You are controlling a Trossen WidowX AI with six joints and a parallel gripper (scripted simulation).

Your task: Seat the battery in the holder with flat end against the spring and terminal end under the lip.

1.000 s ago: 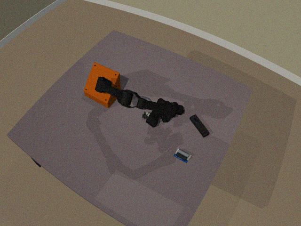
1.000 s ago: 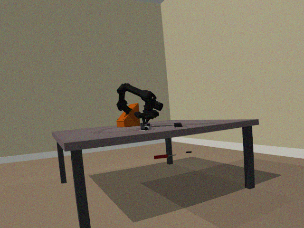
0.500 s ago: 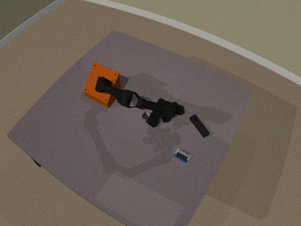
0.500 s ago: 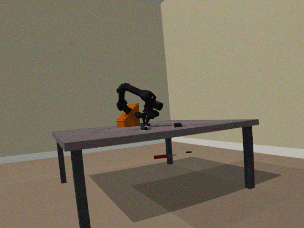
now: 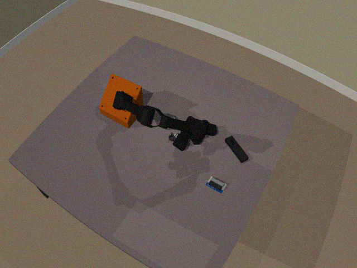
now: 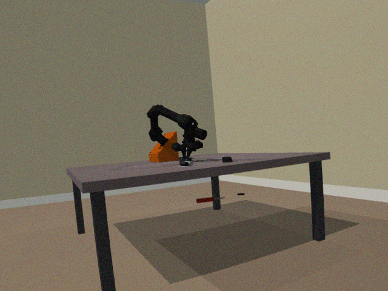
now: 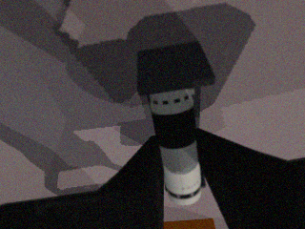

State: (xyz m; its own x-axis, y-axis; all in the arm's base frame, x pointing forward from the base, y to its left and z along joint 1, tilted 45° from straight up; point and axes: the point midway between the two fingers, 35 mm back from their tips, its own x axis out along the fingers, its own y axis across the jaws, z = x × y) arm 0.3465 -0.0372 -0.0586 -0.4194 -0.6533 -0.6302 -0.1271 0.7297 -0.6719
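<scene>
My gripper tip is 10 mm below the battery. The rest, counted from my gripper tip: red tool: 280 mm ahead, 210 mm below, 20 mm to the left; black remote-like bar: 280 mm ahead, 120 mm to the left, 10 mm below; white box: 290 mm ahead, 120 mm to the right, 10 mm below.
</scene>
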